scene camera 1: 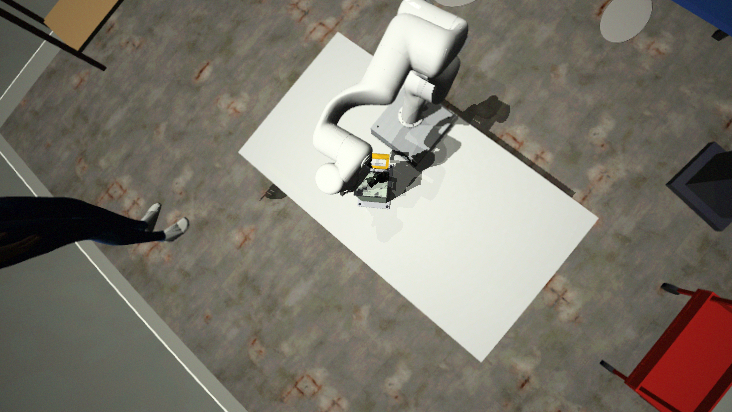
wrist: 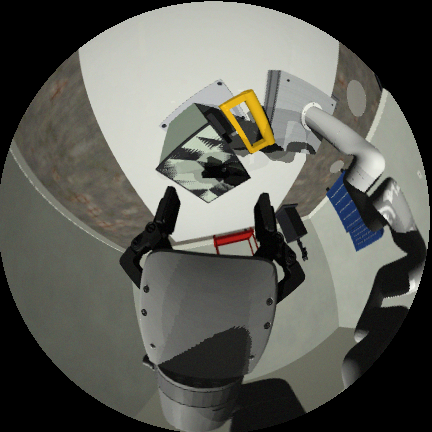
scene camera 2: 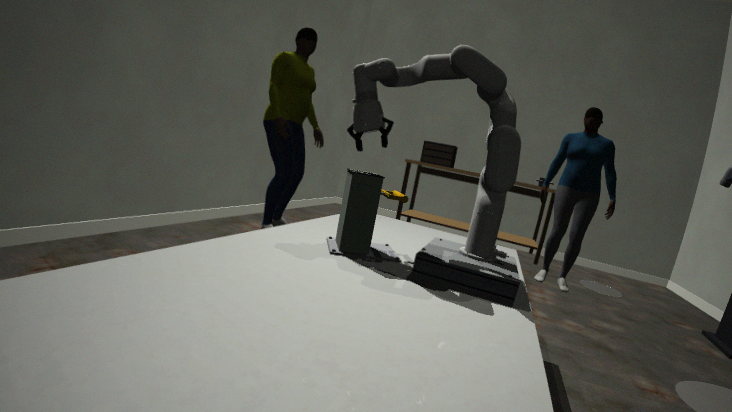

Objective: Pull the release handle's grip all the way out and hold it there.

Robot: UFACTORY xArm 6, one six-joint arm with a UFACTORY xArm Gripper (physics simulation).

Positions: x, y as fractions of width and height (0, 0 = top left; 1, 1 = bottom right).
Scene:
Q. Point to a bolted base plate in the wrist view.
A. At 0.48, 0.23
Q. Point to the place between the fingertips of my gripper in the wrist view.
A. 0.50, 0.45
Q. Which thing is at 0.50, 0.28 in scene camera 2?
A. My gripper.

